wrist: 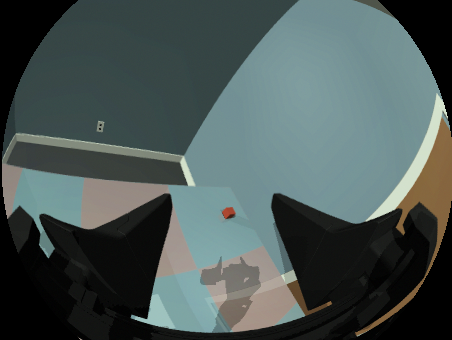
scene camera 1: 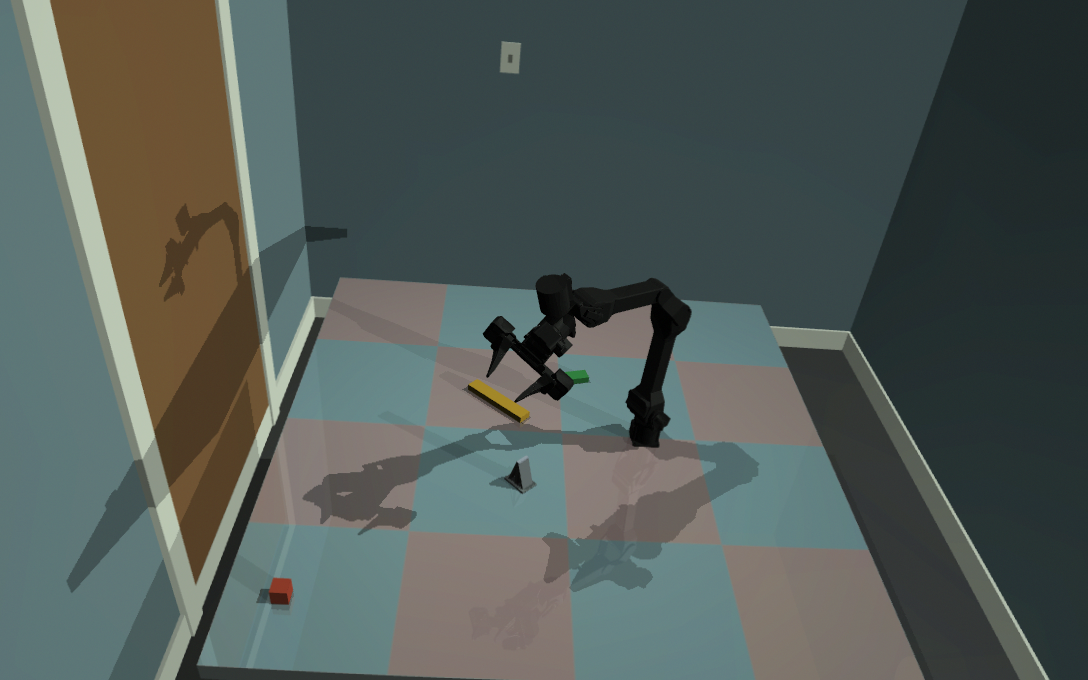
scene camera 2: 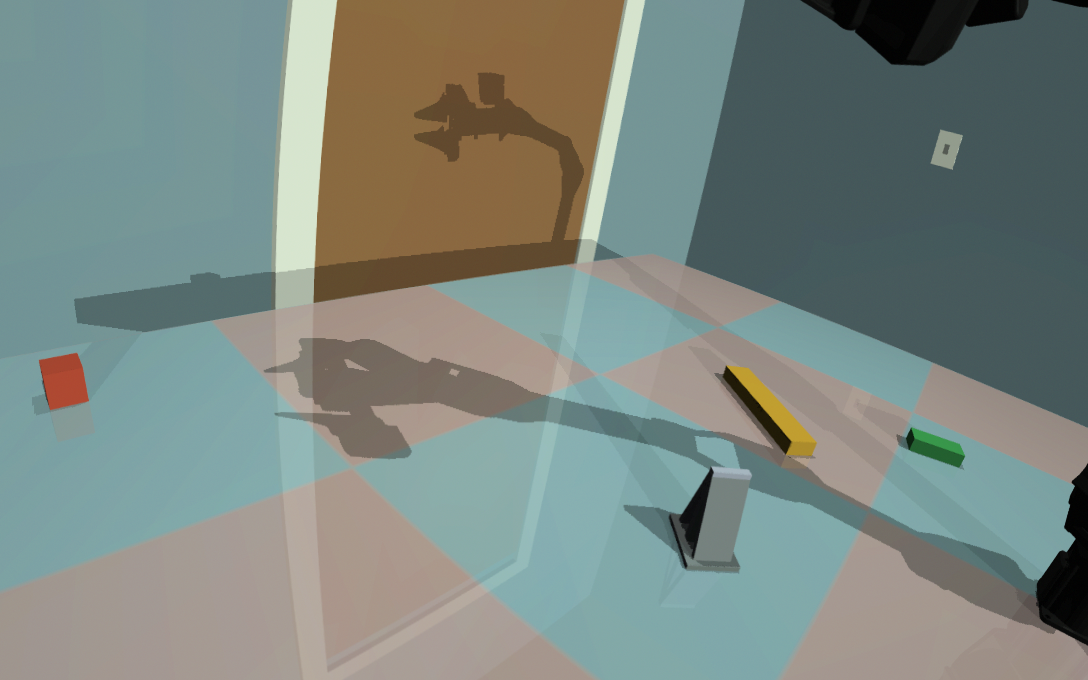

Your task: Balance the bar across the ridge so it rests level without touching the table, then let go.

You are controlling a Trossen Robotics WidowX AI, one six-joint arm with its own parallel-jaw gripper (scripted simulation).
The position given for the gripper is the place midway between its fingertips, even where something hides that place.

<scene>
The gripper (scene camera 1: pixel 501 389) is open, holding nothing. Further things: a yellow bar (scene camera 1: pixel 504 404), a green block (scene camera 2: pixel 929 445) and a grey wedge-shaped ridge (scene camera 2: pixel 723 504).
The gripper also shows in the wrist view (wrist: pixel 222 201). The wrist view does not show the yellow bar: it is out of frame. The wrist view does not show the green block: it is out of frame.
</scene>
